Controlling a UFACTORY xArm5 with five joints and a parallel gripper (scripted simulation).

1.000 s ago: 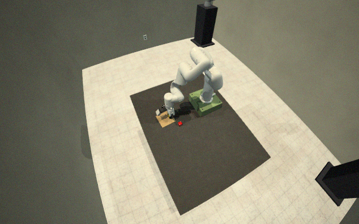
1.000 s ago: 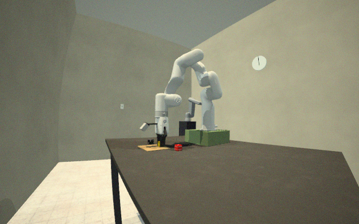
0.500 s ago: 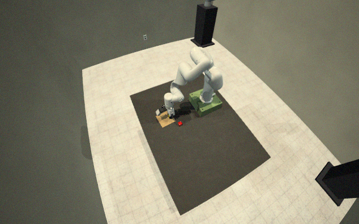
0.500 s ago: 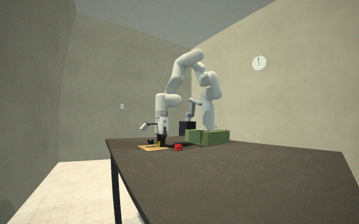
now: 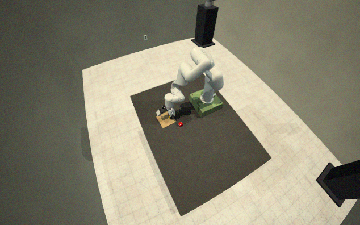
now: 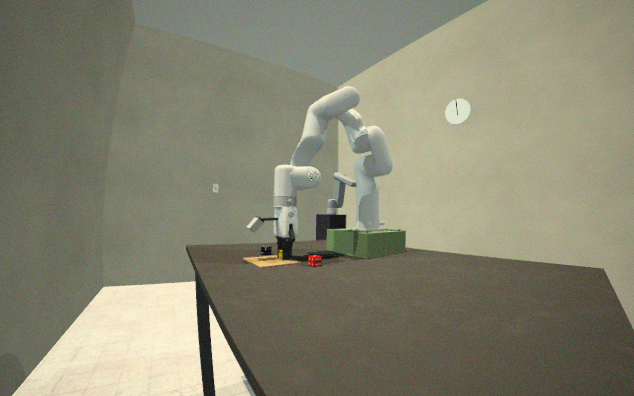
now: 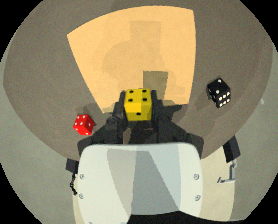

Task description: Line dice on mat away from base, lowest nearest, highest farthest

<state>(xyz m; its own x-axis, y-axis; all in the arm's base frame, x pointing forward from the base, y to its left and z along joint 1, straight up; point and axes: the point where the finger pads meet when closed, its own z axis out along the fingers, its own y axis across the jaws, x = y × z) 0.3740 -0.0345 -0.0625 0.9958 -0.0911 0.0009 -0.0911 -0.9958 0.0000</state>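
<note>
The yellow die is 1 cm below my hand. Also, from my hand: black die (12 cm to the right, 1 cm below, 1 cm ahead); tan mat (5 cm ahead, 3 cm below); red die (12 cm to the left, 4 cm behind, 1 cm below).
</note>
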